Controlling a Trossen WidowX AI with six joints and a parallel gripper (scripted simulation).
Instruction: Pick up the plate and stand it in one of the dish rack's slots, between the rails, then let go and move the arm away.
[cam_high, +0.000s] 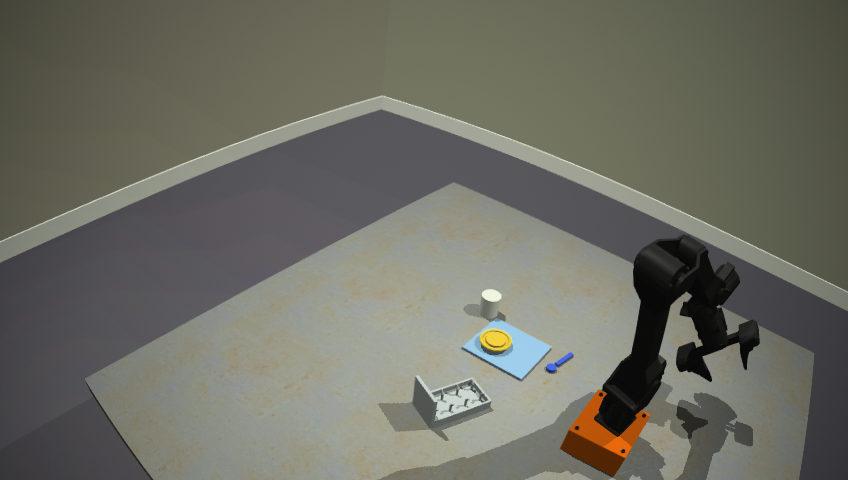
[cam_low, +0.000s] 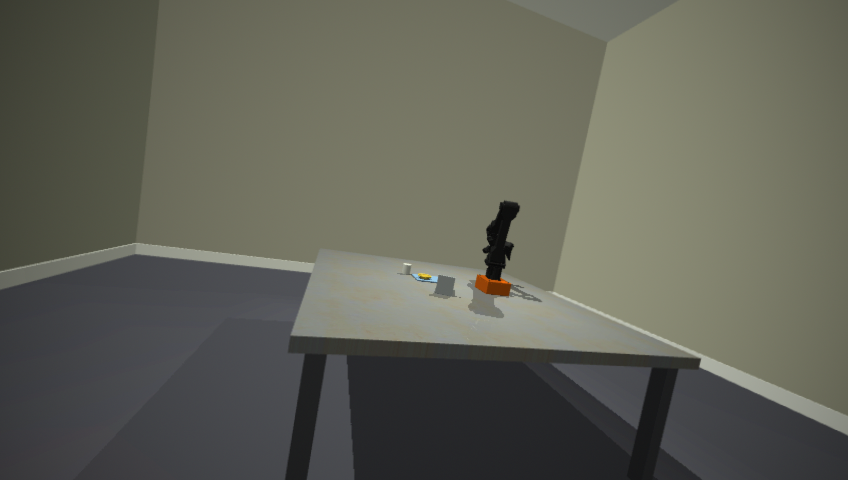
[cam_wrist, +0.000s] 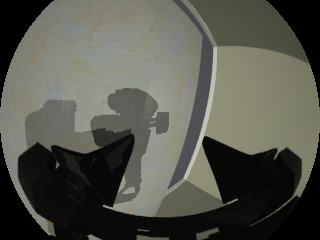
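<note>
Right now my gripper tip is 470 mm short of the yellow plate, 230 mm to the right of it and 100 mm above it. From my gripper tip the other things lie so: blue spoon 340 mm ahead, 160 mm to the left, 110 mm below; light blue mat 450 mm ahead, 210 mm to the left, 110 mm below; grey dish rack 420 mm to the left, 390 mm ahead, 90 mm below.
</note>
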